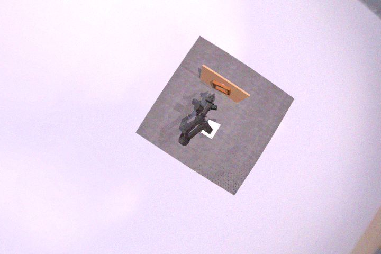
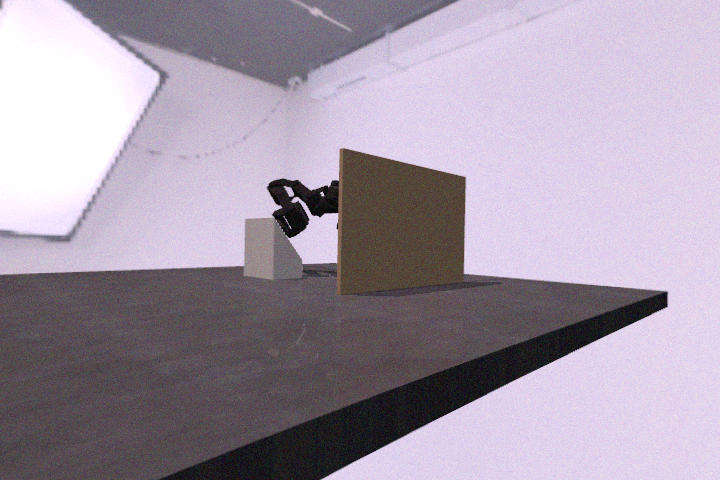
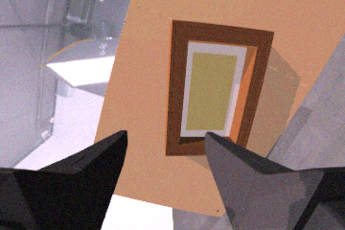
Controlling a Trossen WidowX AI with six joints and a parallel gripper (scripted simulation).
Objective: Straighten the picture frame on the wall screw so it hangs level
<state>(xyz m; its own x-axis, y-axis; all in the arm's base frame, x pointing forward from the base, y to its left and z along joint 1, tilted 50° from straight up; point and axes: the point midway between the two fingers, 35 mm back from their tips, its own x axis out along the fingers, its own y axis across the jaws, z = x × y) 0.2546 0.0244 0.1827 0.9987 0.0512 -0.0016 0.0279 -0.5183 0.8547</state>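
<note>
My gripper tip is now 12 cm short of the picture frame, 6 cm above it and 2 cm to the left of it. Round my gripper tip: wall board (13 cm ahead, 7 cm below, 1 cm to the right).
</note>
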